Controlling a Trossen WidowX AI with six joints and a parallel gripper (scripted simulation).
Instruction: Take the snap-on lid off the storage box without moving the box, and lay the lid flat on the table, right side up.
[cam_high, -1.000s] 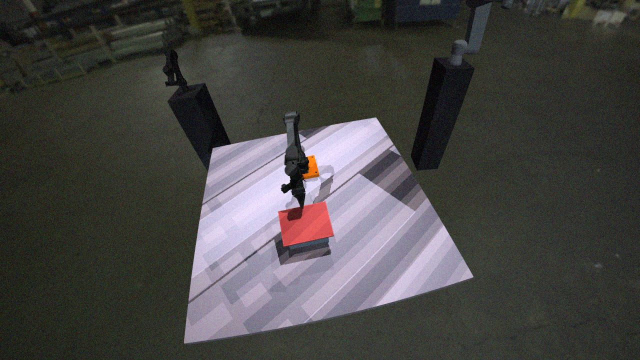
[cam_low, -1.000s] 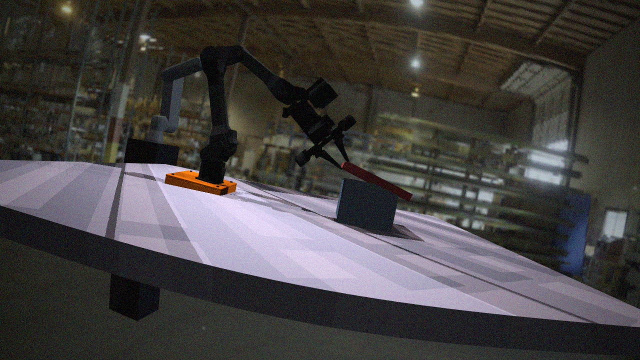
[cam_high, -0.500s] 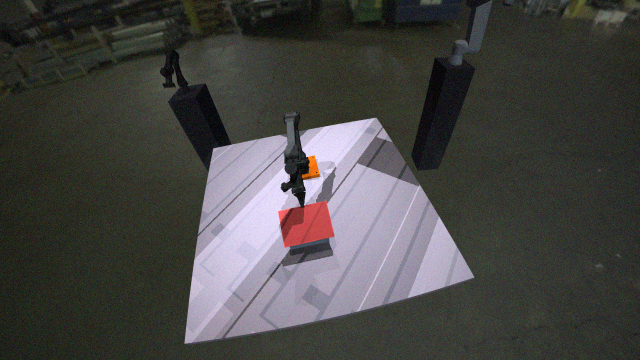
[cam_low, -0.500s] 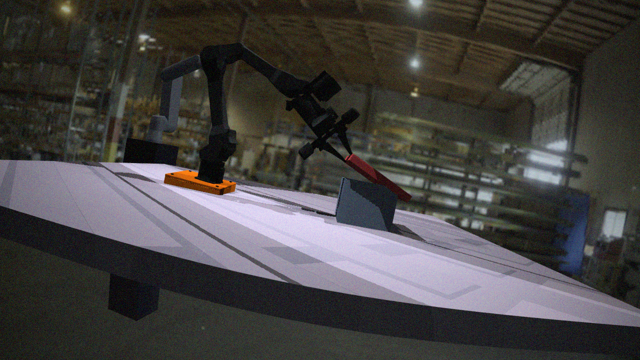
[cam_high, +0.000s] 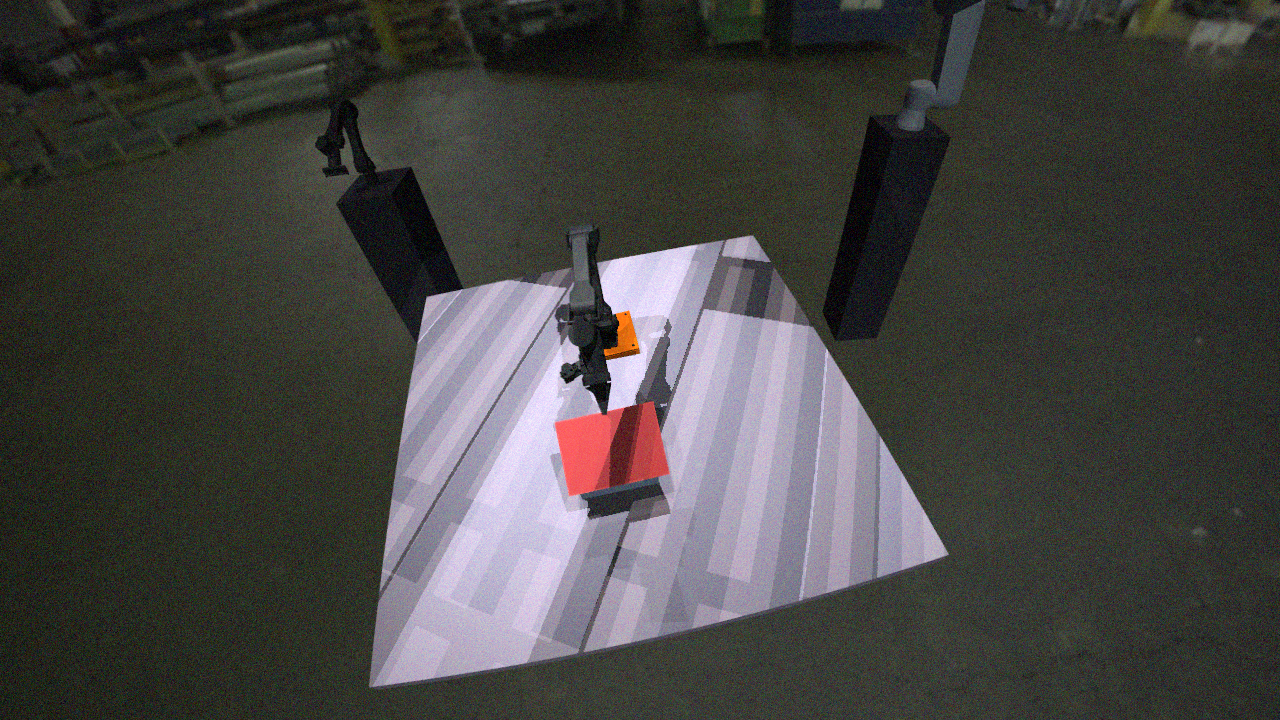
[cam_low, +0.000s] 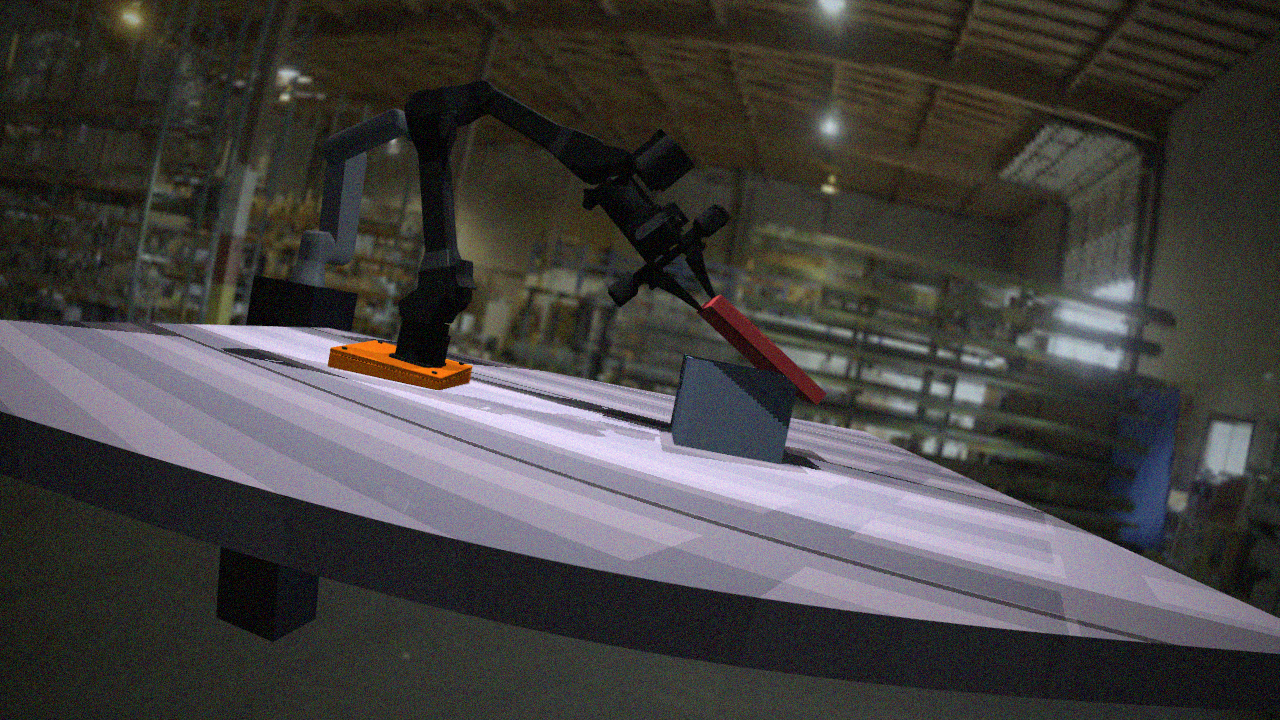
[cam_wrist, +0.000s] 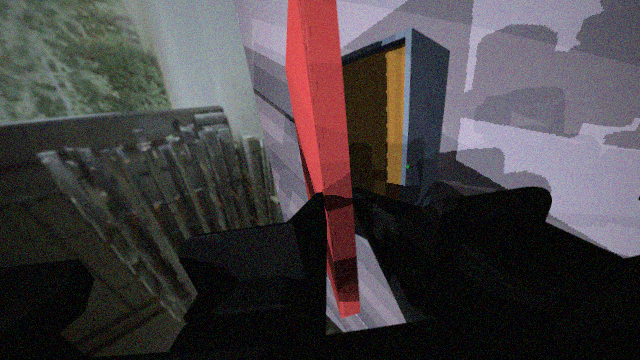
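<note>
Right now the red lid is 7 cm ahead of my gripper tip, 1 cm to the left of it and 4 cm below it. Round my gripper tip: dark storage box 5 cm ahead, 1 cm to the left, 12 cm below.
</note>
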